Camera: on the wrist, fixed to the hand. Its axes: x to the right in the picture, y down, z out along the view.
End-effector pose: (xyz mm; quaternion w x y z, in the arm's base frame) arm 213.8 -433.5 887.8 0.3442 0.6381 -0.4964 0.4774
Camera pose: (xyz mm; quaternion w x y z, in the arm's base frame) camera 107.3 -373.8 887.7 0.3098 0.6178 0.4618 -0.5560
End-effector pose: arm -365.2 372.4 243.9 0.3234 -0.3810 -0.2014 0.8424
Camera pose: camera -323.0 302.2 153.4 0.7111 0.4578 -0.5028 -0.1788
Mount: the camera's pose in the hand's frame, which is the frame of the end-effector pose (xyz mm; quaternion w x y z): -23.8 86.3 -83.0 0.0062 -0.0406 -0.3370 -0.9406
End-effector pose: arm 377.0 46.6 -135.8 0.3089 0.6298 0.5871 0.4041
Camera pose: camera 347.3 5.6 -24.7 0.6054 -0.4247 0.4755 -0.4764
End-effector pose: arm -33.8 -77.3 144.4 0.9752 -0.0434 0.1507 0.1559
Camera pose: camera -106.0 -13.4 69.6 0.2017 -0.1291 -0.3749 -0.8956
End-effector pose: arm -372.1 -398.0 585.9 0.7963 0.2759 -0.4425 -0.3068
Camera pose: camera -288.5 -309.7 596.6 0.4215 -0.2822 -0.0009 0.8618
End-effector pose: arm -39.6 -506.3 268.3 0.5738 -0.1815 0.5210 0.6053
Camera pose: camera -140.7 -570.6 291.7 0.7411 -0.3105 -0.3854 -0.4536
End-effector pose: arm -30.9 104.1 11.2 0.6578 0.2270 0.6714 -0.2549
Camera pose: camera -38.6 224.2 31.6 0.0002 0.7427 -0.0063 0.6696
